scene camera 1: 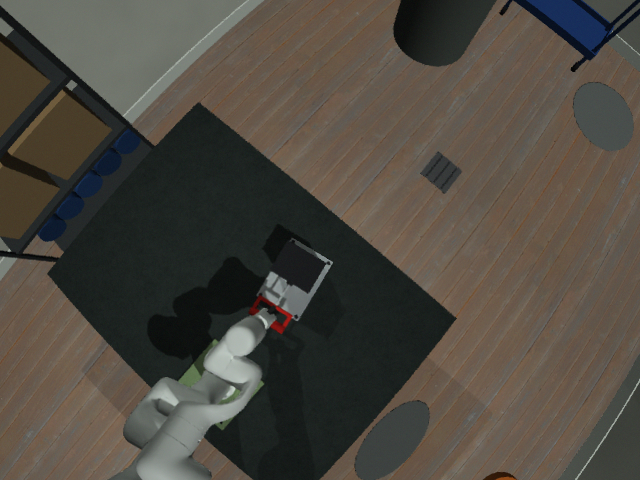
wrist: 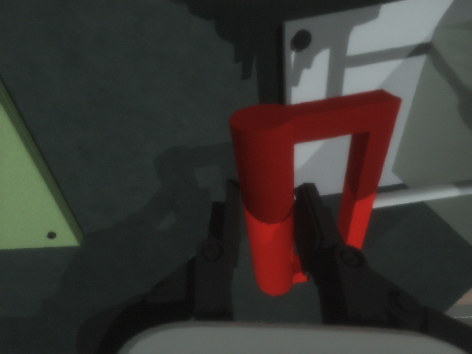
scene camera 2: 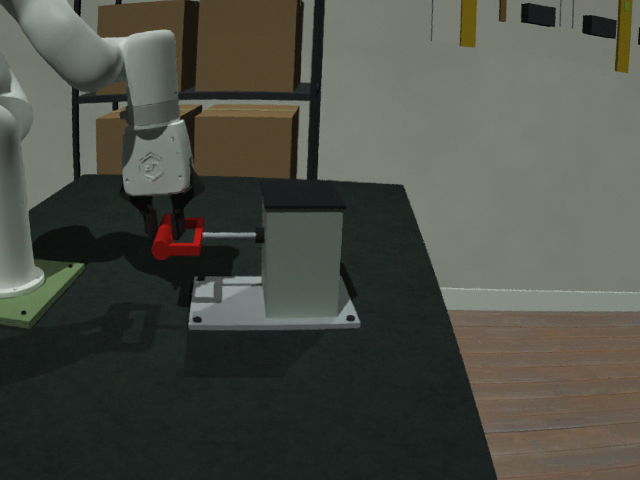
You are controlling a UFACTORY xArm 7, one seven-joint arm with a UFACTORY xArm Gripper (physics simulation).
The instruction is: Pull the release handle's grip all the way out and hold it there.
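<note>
The release handle's red grip (scene camera 1: pixel 281 326) (scene camera 2: pixel 162 245) (wrist: pixel 265 165) is a round bar on a rectangular red frame. A thin pale rod (scene camera 2: pixel 230 235) (wrist: pixel 425 196) joins the frame to a black collar on the pale housing (scene camera 2: pixel 302 263) with its black top (scene camera 1: pixel 299 266). A long stretch of rod shows between frame and collar. The housing stands on a light grey base plate (scene camera 1: pixel 298 300) (scene camera 2: pixel 242 310) (wrist: pixel 320 172). My gripper (scene camera 1: pixel 268 314) (scene camera 2: pixel 164 232) (wrist: pixel 266 200) points down and is shut on the grip's round bar, one finger outside it and one inside the frame. The grip hangs above the mat, left of the base plate in scene camera 2.
A green plate (scene camera 1: pixel 193 372) (scene camera 2: pixel 51 294) (wrist: pixel 25 200) lies under the arm's base, on the dark mat (scene camera 1: pixel 206 180) (scene camera 2: pixel 361 413). A shelf rack (scene camera 2: pixel 315 103) with cardboard boxes (scene camera 2: pixel 248 46) stands behind the mat in scene camera 2. A dark cylinder (scene camera 1: pixel 439 31) stands farther off.
</note>
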